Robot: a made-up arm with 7 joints. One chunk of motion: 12 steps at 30 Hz.
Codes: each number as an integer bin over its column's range. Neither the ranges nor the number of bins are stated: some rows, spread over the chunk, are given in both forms.
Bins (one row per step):
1: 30 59 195 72 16 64 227
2: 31 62 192 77 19 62 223
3: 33 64 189 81 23 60 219
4: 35 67 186 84 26 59 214
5: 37 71 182 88 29 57 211
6: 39 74 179 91 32 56 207
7: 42 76 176 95 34 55 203
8: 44 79 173 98 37 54 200
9: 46 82 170 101 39 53 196
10: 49 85 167 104 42 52 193
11: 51 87 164 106 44 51 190
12: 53 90 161 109 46 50 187
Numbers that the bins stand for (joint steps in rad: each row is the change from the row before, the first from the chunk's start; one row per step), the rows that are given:
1: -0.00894 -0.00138 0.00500 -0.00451 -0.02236 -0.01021 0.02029
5: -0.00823 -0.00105 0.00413 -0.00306 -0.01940 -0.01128 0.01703
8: -0.00751 -0.00083 0.00353 -0.00216 -0.01758 -0.01174 0.01478
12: -0.00660 -0.00053 0.00273 -0.00117 -0.01554 -0.01235 0.01213
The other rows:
2: -0.00884 -0.00130 0.00480 -0.00405 -0.02168 -0.01052 0.01947
3: -0.00864 -0.00124 0.00460 -0.00369 -0.02077 -0.01082 0.01866
4: -0.00843 -0.00116 0.00440 -0.00342 -0.02009 -0.01098 0.01764
6: -0.00802 -0.00097 0.00393 -0.00279 -0.01872 -0.01144 0.01621
7: -0.00772 -0.00091 0.00373 -0.00243 -0.01827 -0.01159 0.01540
9: -0.00731 -0.00075 0.00333 -0.00189 -0.01713 -0.01189 0.01397
10: -0.00700 -0.00067 0.00313 -0.00162 -0.01645 -0.01205 0.01336
11: -0.00680 -0.00061 0.00293 -0.00144 -0.01599 -0.01220 0.01275

